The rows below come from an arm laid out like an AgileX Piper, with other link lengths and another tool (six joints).
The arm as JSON. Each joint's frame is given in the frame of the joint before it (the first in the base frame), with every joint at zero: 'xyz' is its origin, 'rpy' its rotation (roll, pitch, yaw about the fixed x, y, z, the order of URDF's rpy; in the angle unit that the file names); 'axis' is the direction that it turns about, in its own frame. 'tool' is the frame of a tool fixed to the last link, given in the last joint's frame.
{
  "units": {
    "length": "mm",
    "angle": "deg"
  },
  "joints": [
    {
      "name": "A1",
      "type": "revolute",
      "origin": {
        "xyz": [
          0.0,
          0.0,
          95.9
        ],
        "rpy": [
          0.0,
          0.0,
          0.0
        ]
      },
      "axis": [
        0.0,
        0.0,
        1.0
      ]
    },
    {
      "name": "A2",
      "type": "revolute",
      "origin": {
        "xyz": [
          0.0,
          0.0,
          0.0
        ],
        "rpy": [
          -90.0,
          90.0,
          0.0
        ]
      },
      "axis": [
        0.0,
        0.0,
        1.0
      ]
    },
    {
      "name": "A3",
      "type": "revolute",
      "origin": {
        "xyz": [
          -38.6,
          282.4,
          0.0
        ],
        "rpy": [
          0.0,
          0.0,
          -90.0
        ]
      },
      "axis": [
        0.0,
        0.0,
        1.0
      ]
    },
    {
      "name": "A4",
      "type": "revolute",
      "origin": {
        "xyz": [
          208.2,
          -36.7,
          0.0
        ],
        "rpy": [
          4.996,
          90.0,
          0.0
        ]
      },
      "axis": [
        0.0,
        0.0,
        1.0
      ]
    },
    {
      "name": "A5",
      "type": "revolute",
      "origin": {
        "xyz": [
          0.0,
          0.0,
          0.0
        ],
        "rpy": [
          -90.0,
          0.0,
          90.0
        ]
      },
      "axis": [
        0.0,
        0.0,
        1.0
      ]
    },
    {
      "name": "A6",
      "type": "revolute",
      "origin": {
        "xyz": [
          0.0,
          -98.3,
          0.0
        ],
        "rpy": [
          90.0,
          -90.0,
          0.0
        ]
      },
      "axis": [
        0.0,
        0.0,
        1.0
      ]
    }
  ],
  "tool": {
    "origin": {
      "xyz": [
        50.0,
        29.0,
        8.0
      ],
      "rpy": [
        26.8,
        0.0,
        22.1
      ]
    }
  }
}
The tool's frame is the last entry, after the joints.
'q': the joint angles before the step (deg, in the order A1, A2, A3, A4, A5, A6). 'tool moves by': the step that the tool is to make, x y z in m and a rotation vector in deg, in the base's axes. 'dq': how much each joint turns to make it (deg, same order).
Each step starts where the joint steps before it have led.
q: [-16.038, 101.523, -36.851, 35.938, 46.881, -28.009]
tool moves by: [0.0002, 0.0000, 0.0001, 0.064, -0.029, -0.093]
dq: [-0.005, 0.007, -0.006, 0.129, 0.000, -0.026]
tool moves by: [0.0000, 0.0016, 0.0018, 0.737, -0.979, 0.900]
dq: [0.003, -0.008, -0.010, 1.093, 0.196, -2.012]
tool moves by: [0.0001, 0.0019, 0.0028, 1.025, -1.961, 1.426]
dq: [-0.123, -0.009, 0.052, 1.916, 0.005, -3.643]
